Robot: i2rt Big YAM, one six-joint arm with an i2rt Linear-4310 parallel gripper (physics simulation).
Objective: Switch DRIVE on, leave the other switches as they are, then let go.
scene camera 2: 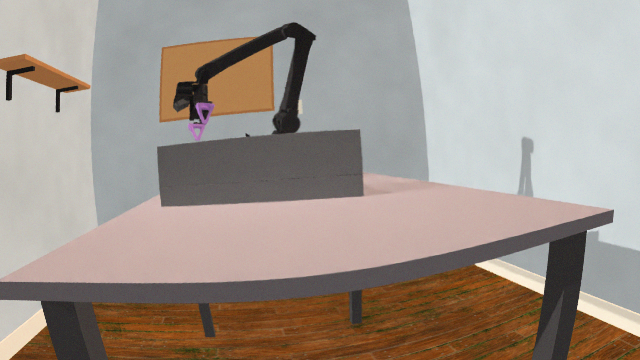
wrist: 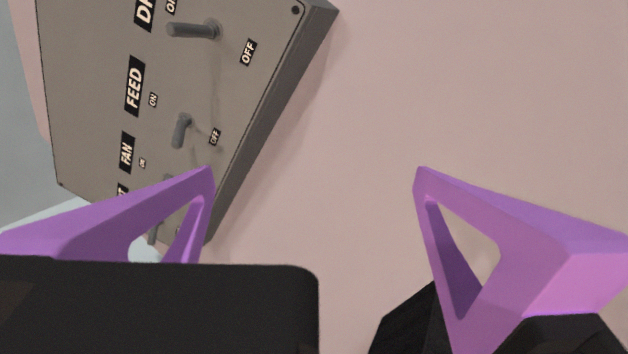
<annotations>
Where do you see a switch panel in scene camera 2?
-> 322,164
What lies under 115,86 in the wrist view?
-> A switch panel.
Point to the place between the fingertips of the gripper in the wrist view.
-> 314,177
</annotations>
